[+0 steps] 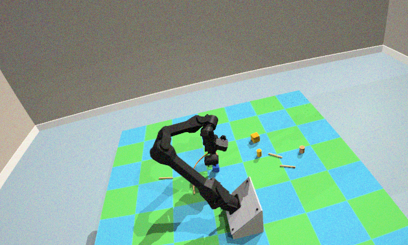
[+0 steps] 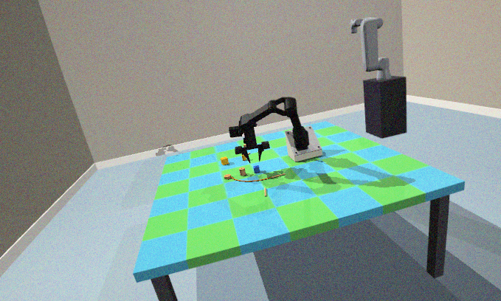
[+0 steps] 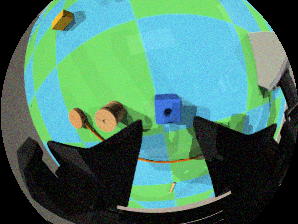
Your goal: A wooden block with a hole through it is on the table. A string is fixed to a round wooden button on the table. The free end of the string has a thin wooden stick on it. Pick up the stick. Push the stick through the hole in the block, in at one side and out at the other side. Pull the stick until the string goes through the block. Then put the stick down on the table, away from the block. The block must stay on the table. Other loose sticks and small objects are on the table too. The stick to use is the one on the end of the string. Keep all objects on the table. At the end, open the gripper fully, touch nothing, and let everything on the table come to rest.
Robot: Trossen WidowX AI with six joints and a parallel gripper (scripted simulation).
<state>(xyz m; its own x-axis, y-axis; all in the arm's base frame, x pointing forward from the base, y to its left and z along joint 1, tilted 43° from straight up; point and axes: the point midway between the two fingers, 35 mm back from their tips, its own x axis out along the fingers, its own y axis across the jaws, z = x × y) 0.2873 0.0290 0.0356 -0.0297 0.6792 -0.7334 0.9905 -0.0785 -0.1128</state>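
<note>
My gripper tip is 4 cm above the blue block. Also, from my gripper tip: thin wooden stick: 8 cm behind, 13 cm to the left, 5 cm below; then brown cylinder: 8 cm ahead, 4 cm below; then round wooden button: 16 cm ahead, 1 cm to the right, 5 cm below.
</note>
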